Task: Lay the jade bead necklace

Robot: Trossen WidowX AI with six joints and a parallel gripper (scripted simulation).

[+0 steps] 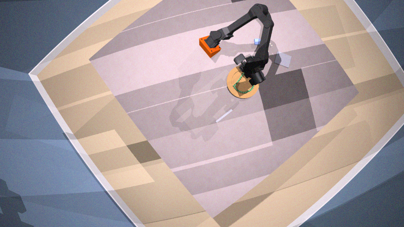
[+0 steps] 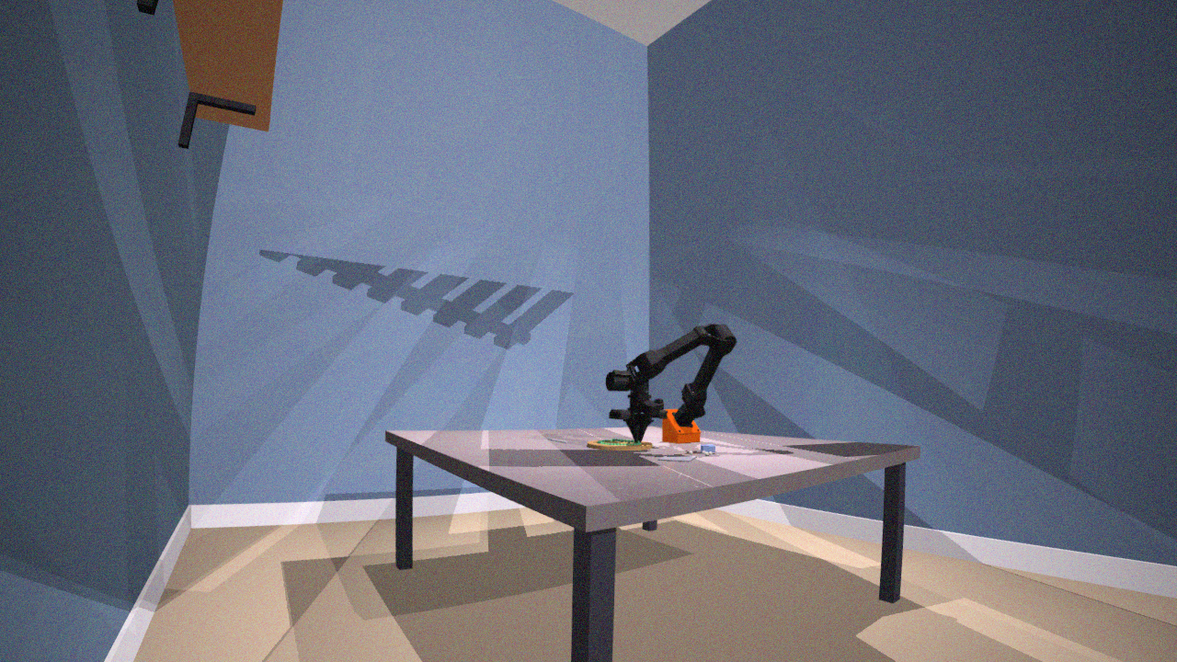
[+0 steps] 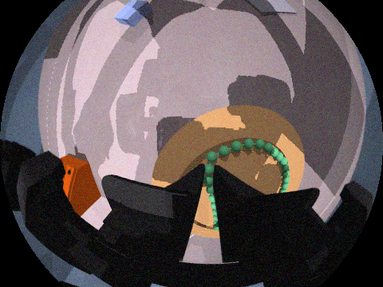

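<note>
The round tan bead board is 40 mm to the right of my gripper tip, 40 mm ahead of it and 10 mm below it. From my gripper tip the other things lie so: white strip 250 mm to the right, 150 mm ahead, 10 mm below; then pale square sheet 260 mm to the left, 70 mm ahead, 10 mm below; then blue cube 190 mm to the left, 120 mm behind, 10 mm below.
</note>
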